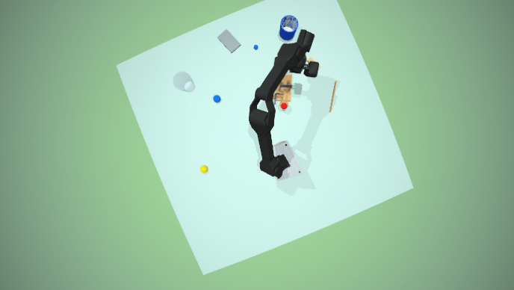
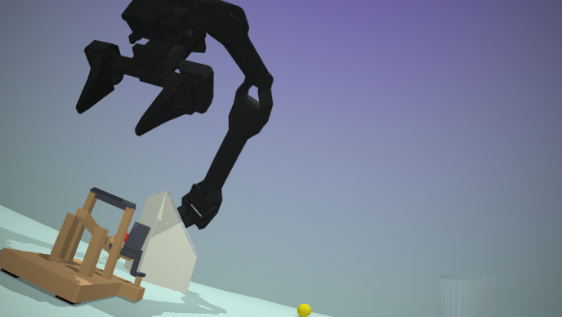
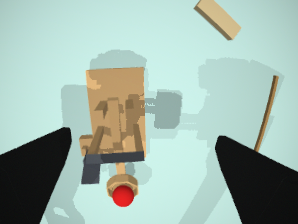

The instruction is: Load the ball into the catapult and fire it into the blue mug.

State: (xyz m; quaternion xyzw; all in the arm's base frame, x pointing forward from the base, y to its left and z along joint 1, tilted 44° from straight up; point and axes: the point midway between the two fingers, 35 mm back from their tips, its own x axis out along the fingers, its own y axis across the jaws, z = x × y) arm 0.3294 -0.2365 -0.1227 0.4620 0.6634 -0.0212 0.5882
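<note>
The red ball is 100 mm behind my gripper tip, 100 mm to the left of it and 110 mm below it. Also, from my gripper tip: small wooden block 20 mm ahead, 170 mm to the right, 160 mm below; small blue ball 250 mm ahead, 60 mm to the left, 160 mm below; catapult 40 mm behind, 80 mm to the left, 120 mm below.
</note>
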